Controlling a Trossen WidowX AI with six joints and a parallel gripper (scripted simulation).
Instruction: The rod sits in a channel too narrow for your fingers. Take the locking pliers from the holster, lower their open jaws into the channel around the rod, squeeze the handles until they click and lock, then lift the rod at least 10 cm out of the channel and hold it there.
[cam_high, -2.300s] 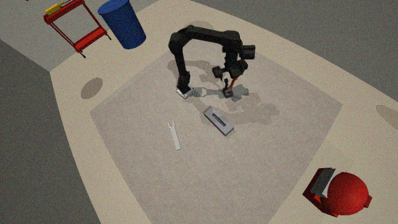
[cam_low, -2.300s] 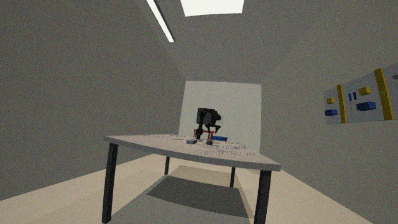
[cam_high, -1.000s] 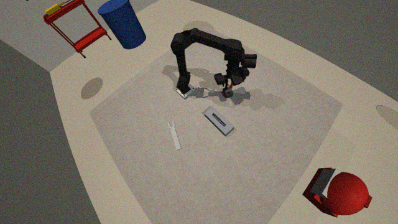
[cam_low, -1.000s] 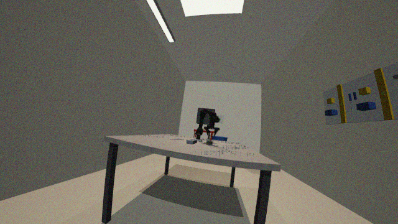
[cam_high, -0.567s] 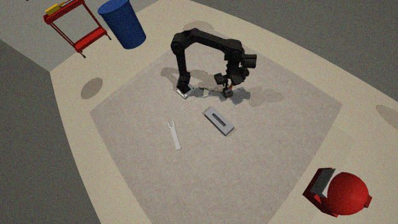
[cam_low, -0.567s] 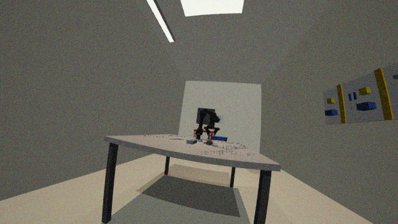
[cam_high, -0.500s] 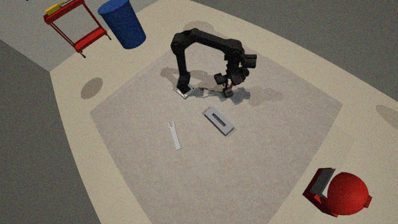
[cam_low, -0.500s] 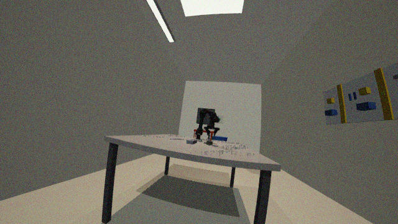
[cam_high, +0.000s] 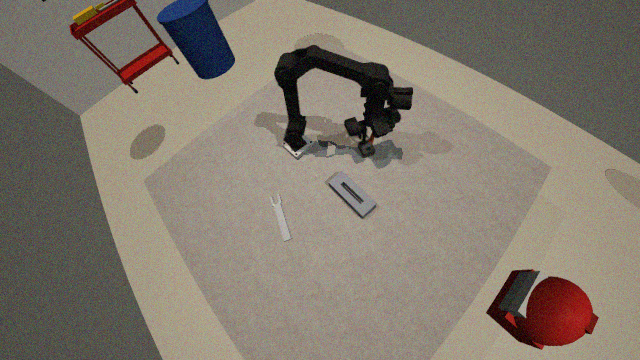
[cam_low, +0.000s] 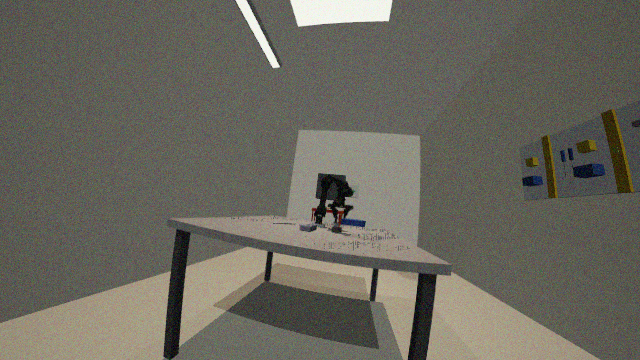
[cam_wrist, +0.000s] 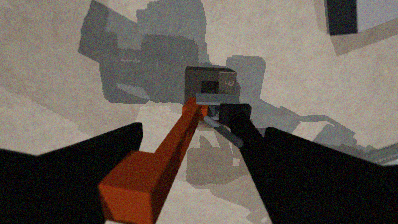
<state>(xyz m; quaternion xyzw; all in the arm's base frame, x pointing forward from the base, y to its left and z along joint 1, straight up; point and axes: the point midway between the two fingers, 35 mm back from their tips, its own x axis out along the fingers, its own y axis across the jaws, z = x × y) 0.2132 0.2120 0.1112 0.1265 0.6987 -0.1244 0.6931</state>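
My gripper tip is now 10 mm to the right of the orange handle and 10 mm short of it. Round my gripper tip: grey holster (90 mm below, 10 mm to the right); then flat fork-ended bar (440 mm to the right, 100 mm below, 20 mm behind); then grey channel block (180 mm to the right, 110 mm ahead, 80 mm below).
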